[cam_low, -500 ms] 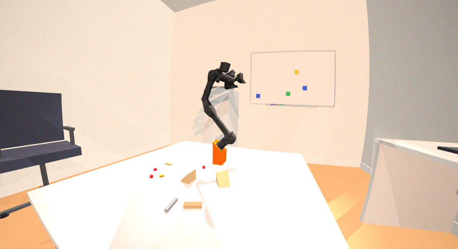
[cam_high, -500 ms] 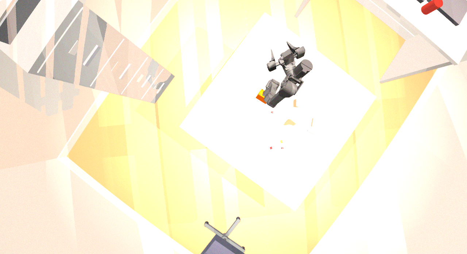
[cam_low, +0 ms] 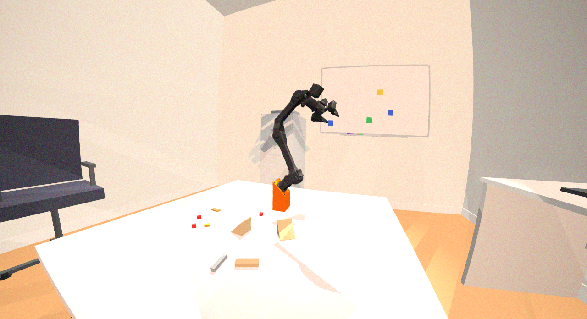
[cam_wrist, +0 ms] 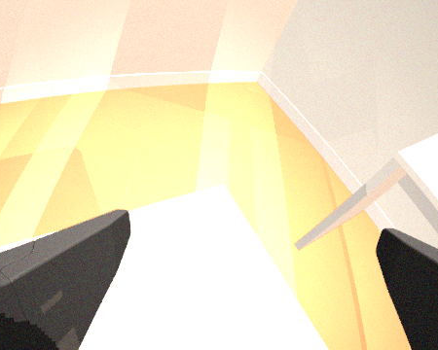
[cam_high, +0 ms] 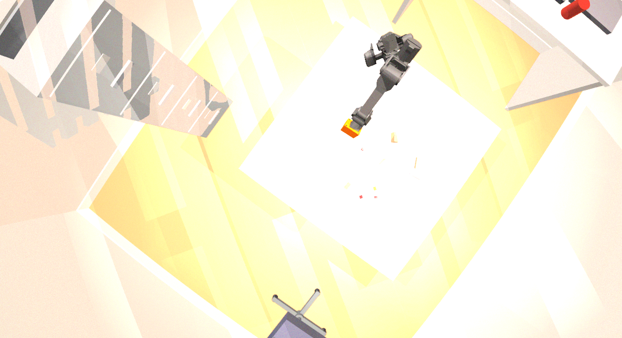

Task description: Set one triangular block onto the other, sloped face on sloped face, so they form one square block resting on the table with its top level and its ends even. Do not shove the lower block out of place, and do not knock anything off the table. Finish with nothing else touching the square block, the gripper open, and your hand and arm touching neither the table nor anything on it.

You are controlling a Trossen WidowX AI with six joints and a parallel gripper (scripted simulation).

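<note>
The triangular block is 420 mm ahead of my gripper tip, 360 mm to the right of it and 510 mm below it. Round my gripper tip: thin grey bar 640 mm ahead, 350 mm to the right, 520 mm below; then flat tan slab 610 mm ahead, 260 mm to the right, 520 mm below.
</note>
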